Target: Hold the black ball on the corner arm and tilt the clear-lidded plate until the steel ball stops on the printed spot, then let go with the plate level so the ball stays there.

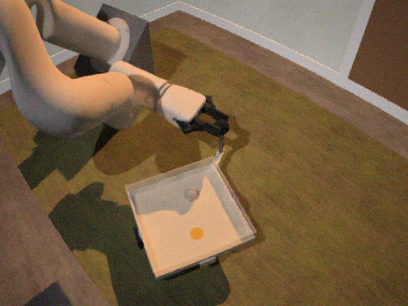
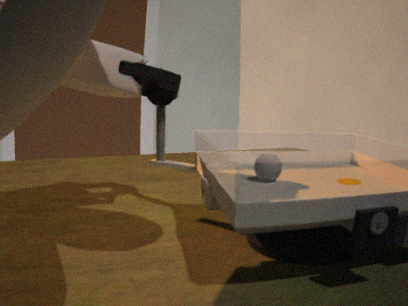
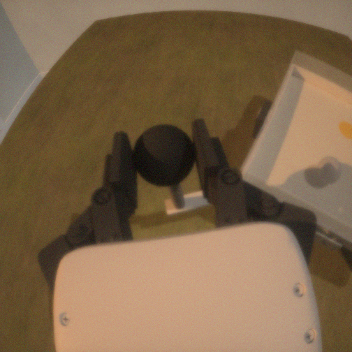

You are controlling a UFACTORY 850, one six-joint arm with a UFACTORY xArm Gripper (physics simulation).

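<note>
My gripper (image 1: 220,124) (image 2: 162,87) (image 3: 161,141) is shut on the black ball (image 3: 164,155), which sits between its two fingers on top of a thin grey post (image 1: 221,144) (image 2: 160,132). The post stands on the pale corner arm (image 1: 217,158) (image 2: 175,164) (image 3: 200,199) of the clear-lidded plate (image 1: 159,270) (image 2: 280,214) (image 3: 272,132). The steel ball (image 1: 191,194) (image 2: 268,167) (image 3: 328,171) is inside the plate, off the orange printed spot (image 1: 196,233) (image 2: 348,181) (image 3: 346,129), on the side nearer the robot. Whether the ball rolls or rests I cannot tell.
A dark bracket (image 1: 138,238) (image 2: 375,225) stands at one side of the plate, and a small grey piece (image 1: 207,261) shows at another side. The robot's dark base block (image 1: 137,47) stands at the back left. The olive mat (image 1: 310,200) (image 2: 110,175) lies beneath.
</note>
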